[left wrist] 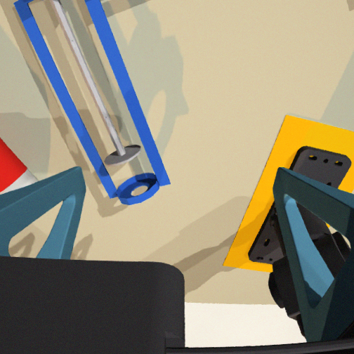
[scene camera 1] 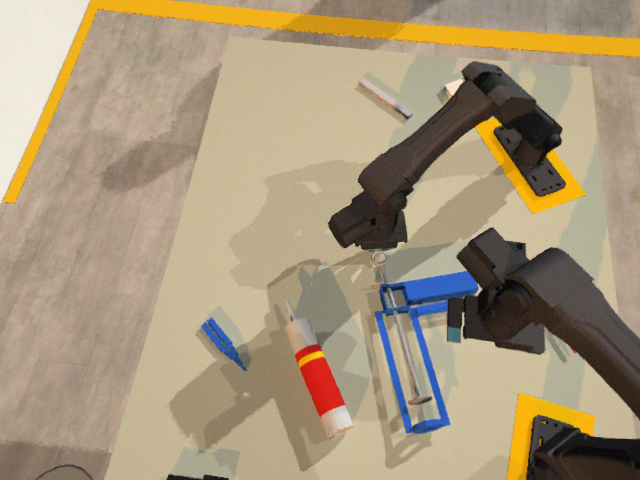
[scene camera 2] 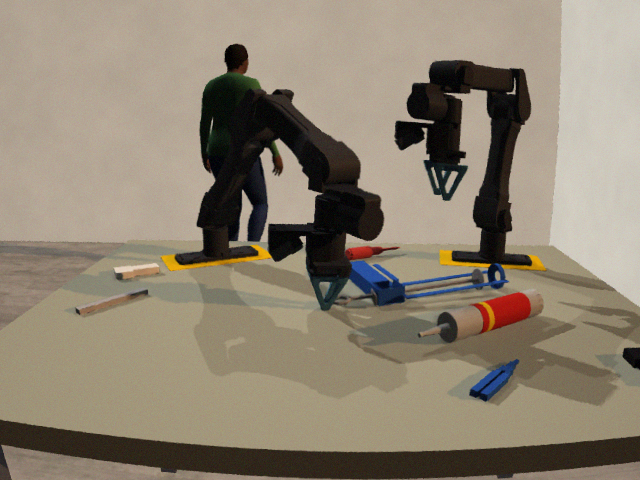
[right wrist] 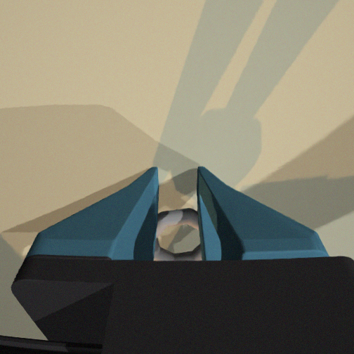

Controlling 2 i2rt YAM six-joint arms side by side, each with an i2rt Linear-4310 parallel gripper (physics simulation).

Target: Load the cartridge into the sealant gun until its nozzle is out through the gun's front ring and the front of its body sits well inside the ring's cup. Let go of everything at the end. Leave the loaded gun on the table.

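Places are measured from the left arm's base along level axes (x ahead, y left, z up), in millimetres.
Pixels of known places: left gripper, fingertip midpoint: (scene camera 1: 480, 338) (scene camera 2: 441, 197); right gripper, fingertip midpoint: (scene camera 1: 377, 248) (scene camera 2: 324, 307); left arm's base at its link origin: (scene camera 1: 548, 479) (scene camera 2: 491, 260); right arm's base at its link origin: (scene camera 1: 527, 158) (scene camera 2: 216, 257).
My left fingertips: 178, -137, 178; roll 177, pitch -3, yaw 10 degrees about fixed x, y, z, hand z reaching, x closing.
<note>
For each thing: its middle in the pictures, then the offset to it from my left fingertips, as dx, dy, dz. "spot": a spot on its surface instead.
- blue sealant gun at a spot on its surface: (scene camera 2: 364, 276) spot: +105, -145, -147
- plunger disc at the middle of its body: (scene camera 1: 420, 400) (scene camera 2: 477, 279) +57, +84, -153
- cartridge at the middle of its body: (scene camera 2: 482, 317) (scene camera 1: 312, 361) +264, +76, -153
- Blue clothespin-like piece at the middle of its body: (scene camera 2: 499, 377) (scene camera 1: 225, 346) +433, +91, -173
- red screwdriver at the middle of its body: (scene camera 2: 374, 250) -151, -154, -164
- thin stick at the middle of its body: (scene camera 2: 112, 300) (scene camera 1: 385, 98) +296, -600, -172
- pale block at the middle of its body: (scene camera 2: 136, 270) (scene camera 1: 462, 98) +120, -651, -170
- black object at a spot on its surface: (scene camera 2: 631, 356) spot: +366, +309, -164
The blue sealant gun (scene camera 1: 439, 287) (scene camera 2: 364, 276) (left wrist: 131, 100) lies on the table, its front ring (scene camera 1: 428, 425) (left wrist: 125, 195) toward the bottom in scene camera 1. Its metal rod runs between the rails, with the plunger disc (scene camera 1: 419, 399) (scene camera 2: 478, 279) near the front ring. The cartridge (scene camera 1: 320, 379) (scene camera 2: 509, 312) (left wrist: 7, 167) lies beside the gun, nozzle pointing the opposite way from the front ring. My right gripper (scene camera 2: 325, 307) (right wrist: 177, 177) is shut on the rod's pull ring (right wrist: 177, 216). My left gripper (scene camera 2: 442, 196) (left wrist: 179, 177) is open and empty, high above the table near the gun's handle side.
Blue clothespin-like piece (scene camera 1: 222, 341) (scene camera 2: 493, 382) lies beyond the cartridge. A red screwdriver (scene camera 2: 364, 252) lies behind the gun. A thin stick (scene camera 1: 385, 98) (scene camera 2: 111, 302) and a pale block (scene camera 2: 136, 270) lie near the right arm. A black object (scene camera 2: 631, 356) sits at scene camera 2's right edge.
</note>
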